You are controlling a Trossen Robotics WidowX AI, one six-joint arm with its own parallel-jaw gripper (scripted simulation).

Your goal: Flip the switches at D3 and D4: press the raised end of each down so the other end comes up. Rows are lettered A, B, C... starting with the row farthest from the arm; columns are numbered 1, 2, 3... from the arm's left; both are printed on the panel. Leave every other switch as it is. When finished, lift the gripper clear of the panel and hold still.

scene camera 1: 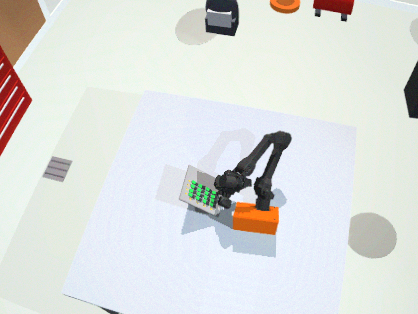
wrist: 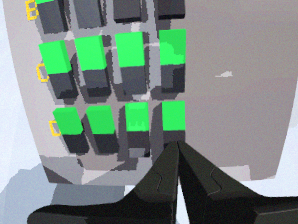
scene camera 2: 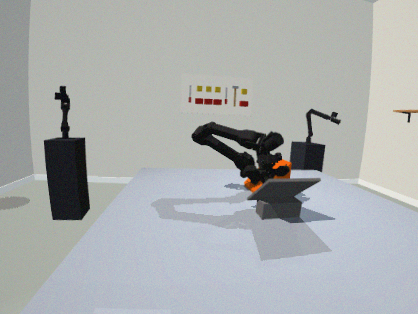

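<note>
Scene camera 2: my gripper (scene camera 2: 269,190), shut and holding nothing. Wrist view: my gripper (wrist: 176,147), together with a D3 switch (wrist: 137,114) and a D4 switch (wrist: 173,112).
</note>
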